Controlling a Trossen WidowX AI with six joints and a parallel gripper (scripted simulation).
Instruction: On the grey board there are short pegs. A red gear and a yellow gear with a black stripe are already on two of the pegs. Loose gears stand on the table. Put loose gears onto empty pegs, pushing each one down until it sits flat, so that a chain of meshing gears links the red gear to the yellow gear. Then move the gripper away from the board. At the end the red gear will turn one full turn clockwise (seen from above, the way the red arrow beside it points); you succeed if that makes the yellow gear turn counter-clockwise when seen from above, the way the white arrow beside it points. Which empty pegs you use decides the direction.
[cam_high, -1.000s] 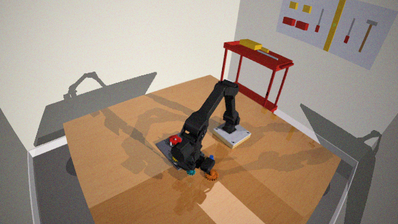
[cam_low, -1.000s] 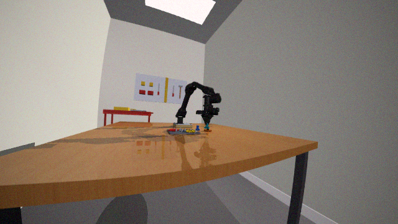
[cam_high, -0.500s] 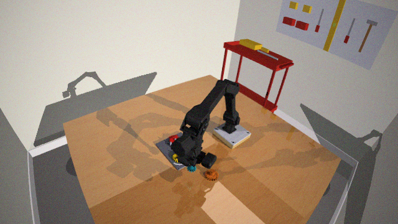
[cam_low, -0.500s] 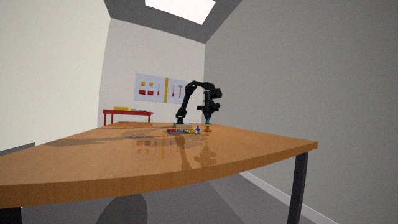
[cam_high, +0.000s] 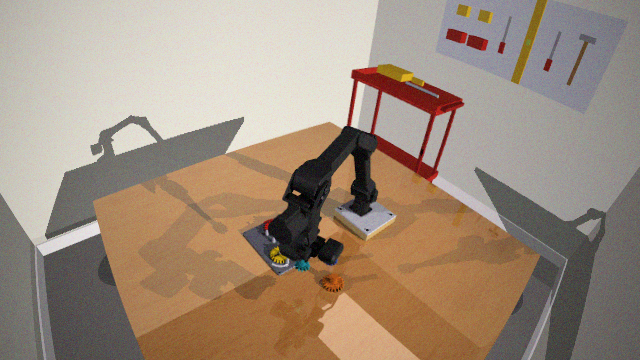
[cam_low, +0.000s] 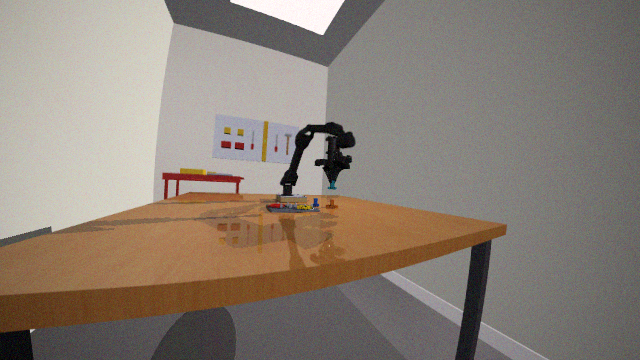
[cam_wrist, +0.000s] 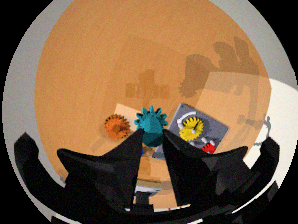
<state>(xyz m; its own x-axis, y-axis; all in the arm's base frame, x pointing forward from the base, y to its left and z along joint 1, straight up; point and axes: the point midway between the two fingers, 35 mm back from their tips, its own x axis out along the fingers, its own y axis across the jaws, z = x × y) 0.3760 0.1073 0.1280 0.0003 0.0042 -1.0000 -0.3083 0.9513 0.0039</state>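
Right now my gripper tip is 80 mm past the red gear, 230 mm to the left of it and 110 mm above it. Round my gripper tip: orange gear (80 mm behind, 50 mm to the left, 110 mm below); then yellow gear (20 mm behind, 120 mm to the right, 110 mm below); then teal gear (10 mm below).
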